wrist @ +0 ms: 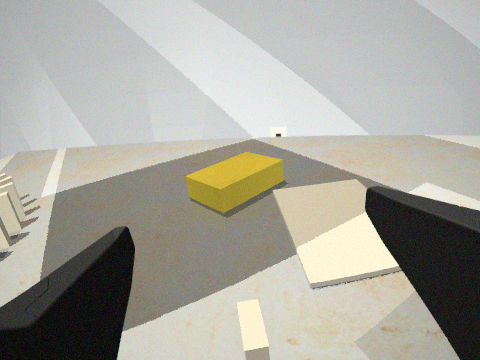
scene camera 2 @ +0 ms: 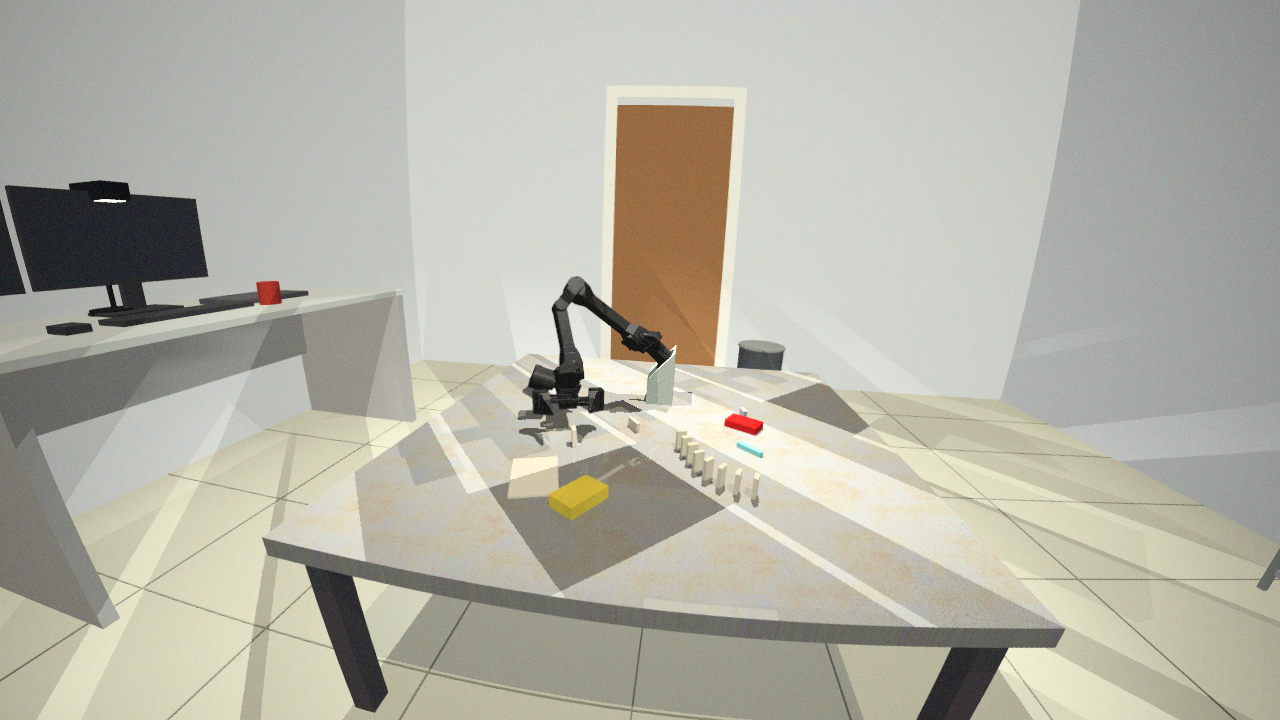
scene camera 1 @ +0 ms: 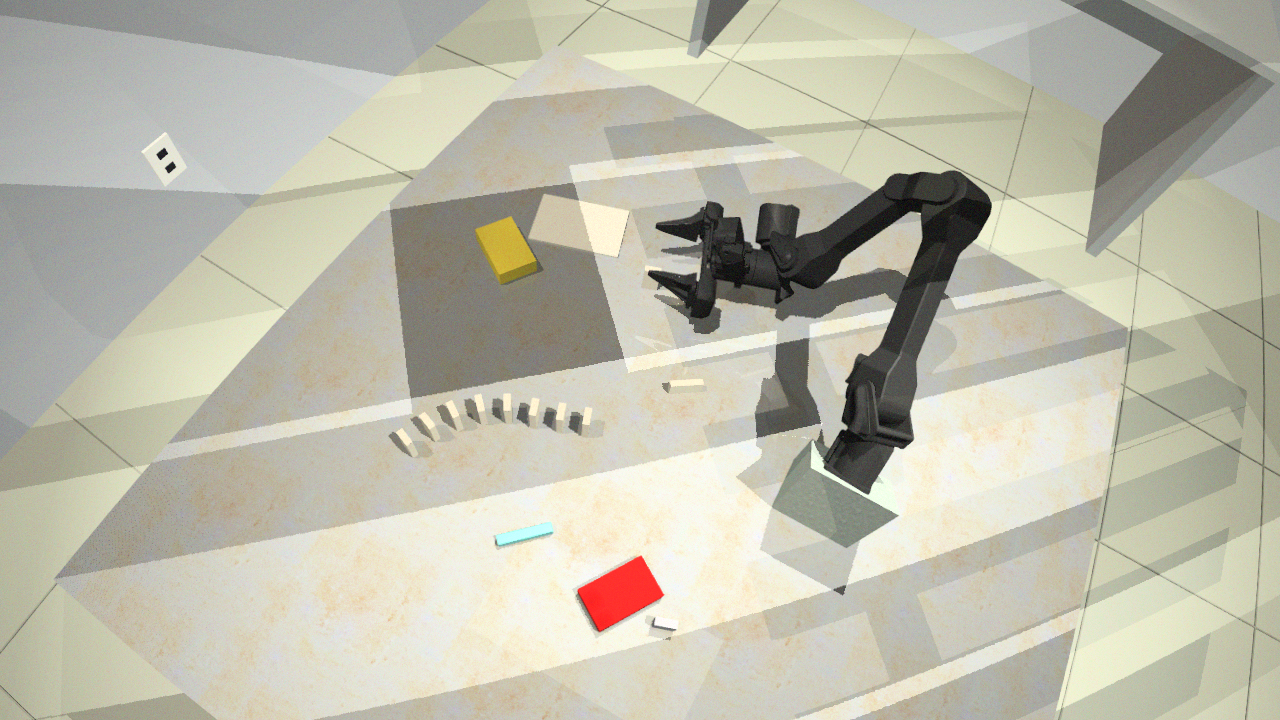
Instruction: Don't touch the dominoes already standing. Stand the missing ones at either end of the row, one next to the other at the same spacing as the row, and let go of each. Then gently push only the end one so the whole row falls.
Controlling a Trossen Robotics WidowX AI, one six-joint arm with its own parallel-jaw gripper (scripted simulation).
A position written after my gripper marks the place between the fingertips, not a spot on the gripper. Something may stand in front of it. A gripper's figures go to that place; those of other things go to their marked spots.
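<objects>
My gripper [scene camera 1: 652, 248], 1.06 m from the lens. Red block [scene camera 1: 611, 598], 0.92 m from the lens. Yellow block [scene camera 1: 509, 256], 1.12 m from the lens. Beige sheet [scene camera 1: 560, 221], 1.19 m from the lens. Marked spots on the yellow block and the red block: 0.55 m apart.
</objects>
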